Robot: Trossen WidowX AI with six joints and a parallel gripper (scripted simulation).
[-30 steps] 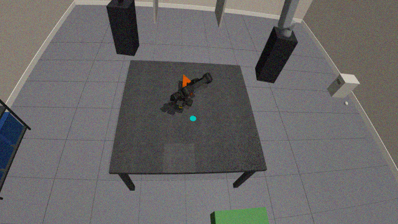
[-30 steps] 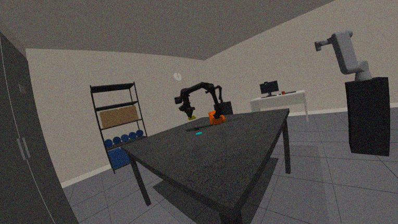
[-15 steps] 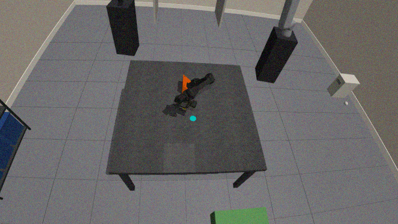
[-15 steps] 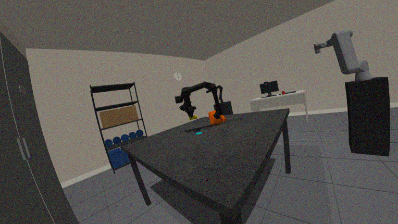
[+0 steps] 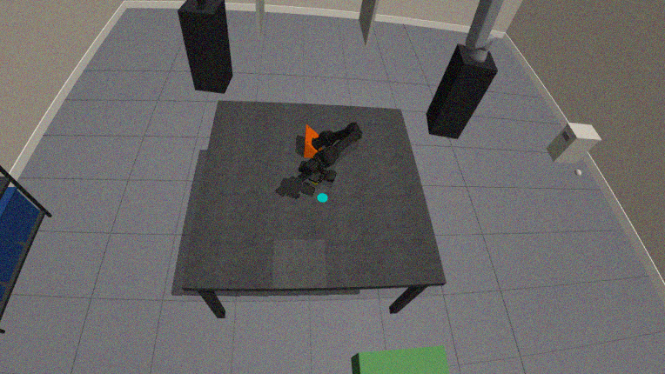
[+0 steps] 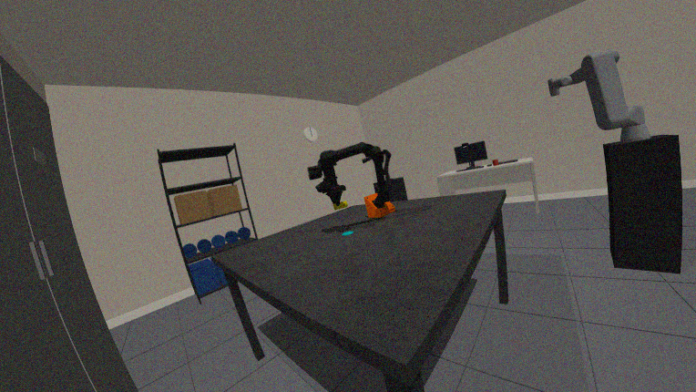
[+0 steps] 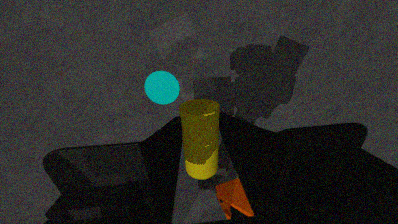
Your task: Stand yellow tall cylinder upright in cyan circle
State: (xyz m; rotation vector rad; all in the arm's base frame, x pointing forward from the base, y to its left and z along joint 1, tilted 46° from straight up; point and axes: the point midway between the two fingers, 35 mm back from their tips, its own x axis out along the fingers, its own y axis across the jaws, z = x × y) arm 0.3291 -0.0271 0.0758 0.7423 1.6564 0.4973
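The cyan circle lies 14 cm below my gripper tip, 5 cm to the left of it and 1 cm ahead of it. From my gripper tip the other things lie so: yellow tall cylinder (2 cm behind).
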